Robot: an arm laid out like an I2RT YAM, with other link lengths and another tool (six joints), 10 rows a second.
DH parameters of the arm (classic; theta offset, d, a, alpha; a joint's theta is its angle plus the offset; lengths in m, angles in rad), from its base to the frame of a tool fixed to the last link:
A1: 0 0.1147 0.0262 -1.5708
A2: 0 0 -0.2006 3.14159
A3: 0.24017 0 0.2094 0
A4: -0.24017 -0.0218 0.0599 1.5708
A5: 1.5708 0.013 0 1.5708
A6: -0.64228 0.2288 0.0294 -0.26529
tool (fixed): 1.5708 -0.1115 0 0
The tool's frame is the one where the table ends.
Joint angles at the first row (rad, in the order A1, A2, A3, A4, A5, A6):
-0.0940, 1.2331, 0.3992, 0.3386, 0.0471, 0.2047
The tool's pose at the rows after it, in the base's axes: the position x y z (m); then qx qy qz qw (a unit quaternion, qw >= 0):
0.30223, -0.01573, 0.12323, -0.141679, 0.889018, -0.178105, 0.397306
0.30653, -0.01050, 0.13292, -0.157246, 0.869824, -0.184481, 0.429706
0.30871, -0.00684, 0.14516, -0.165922, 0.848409, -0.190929, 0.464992
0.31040, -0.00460, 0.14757, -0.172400, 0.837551, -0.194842, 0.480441
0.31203, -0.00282, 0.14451, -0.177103, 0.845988, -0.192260, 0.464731
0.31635, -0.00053, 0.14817, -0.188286, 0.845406, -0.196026, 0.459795
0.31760, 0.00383, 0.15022, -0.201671, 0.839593, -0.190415, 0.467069
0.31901, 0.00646, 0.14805, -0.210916, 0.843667, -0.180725, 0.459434
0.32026, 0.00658, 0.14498, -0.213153, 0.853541, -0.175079, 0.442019
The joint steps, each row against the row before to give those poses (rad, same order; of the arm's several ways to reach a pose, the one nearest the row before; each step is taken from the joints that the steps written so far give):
0.0236, 0.0149, -0.0519, 0.1205, -0.0168, -0.0428
0.0038, 0.0179, -0.0072, 0.0962, -0.0263, -0.0293
0.0004, 0.0057, -0.0099, 0.0949, -0.0240, -0.0191
0.0008, 0.0298, -0.0073, 0.0725, -0.0130, -0.0134
0.0091, -0.0046, 0.0202, -0.0618, 0.0088, -0.0022
0.0039, 0.0000, 0.0332, -0.0435, -0.0038, -0.0214
0.0011, 0.0034, 0.0034, 0.0099, -0.0298, -0.0111
0.0007, 0.0012, 0.0146, -0.0377, -0.0199, -0.0011
0.0020, -0.0045, 0.0236, -0.0698, 0.0027, 0.0027

